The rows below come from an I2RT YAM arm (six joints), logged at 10 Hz.
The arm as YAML. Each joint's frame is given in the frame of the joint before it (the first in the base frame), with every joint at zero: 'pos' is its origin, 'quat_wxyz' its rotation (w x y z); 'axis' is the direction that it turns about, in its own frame. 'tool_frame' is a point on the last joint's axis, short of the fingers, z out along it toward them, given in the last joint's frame.
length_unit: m
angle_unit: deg
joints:
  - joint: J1
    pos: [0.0, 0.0, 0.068]
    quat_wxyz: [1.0, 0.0, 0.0, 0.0]
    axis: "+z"
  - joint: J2
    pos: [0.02, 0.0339, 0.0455]
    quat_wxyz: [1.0, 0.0, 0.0, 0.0]
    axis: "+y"
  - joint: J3
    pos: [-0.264, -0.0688, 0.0]
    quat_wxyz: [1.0, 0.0, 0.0, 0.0]
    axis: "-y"
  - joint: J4
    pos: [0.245, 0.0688, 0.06]
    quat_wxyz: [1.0, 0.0, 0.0, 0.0]
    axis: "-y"
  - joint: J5
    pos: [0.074, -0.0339, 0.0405]
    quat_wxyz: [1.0, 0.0, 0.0, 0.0]
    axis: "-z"
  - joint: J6
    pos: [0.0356, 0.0, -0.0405]
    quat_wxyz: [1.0, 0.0, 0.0, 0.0]
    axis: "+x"
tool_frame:
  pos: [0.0, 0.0, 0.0]
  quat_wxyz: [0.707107, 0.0, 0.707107, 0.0]
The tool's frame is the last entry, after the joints.
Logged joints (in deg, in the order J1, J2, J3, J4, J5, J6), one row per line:
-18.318 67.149 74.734 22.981 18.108 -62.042
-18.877 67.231 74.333 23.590 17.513 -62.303
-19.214 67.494 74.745 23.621 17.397 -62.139
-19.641 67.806 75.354 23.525 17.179 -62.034
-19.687 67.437 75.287 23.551 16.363 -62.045
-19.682 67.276 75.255 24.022 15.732 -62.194
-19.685 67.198 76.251 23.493 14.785 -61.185
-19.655 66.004 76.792 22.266 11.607 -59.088
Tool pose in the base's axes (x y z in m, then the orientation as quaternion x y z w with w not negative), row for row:
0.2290 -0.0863 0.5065 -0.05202 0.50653 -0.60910 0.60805
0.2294 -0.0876 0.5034 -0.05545 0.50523 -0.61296 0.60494
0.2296 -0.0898 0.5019 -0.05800 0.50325 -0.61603 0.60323
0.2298 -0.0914 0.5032 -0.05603 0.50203 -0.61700 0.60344
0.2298 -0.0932 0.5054 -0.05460 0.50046 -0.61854 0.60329
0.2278 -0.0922 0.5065 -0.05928 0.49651 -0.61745 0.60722
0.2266 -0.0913 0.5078 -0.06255 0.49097 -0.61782 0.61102
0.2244 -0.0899 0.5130 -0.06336 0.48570 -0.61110 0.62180
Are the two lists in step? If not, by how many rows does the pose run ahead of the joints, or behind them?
The pose runs 1 row behind the joints: the pose in row i belongs to the joints in row i - 1.
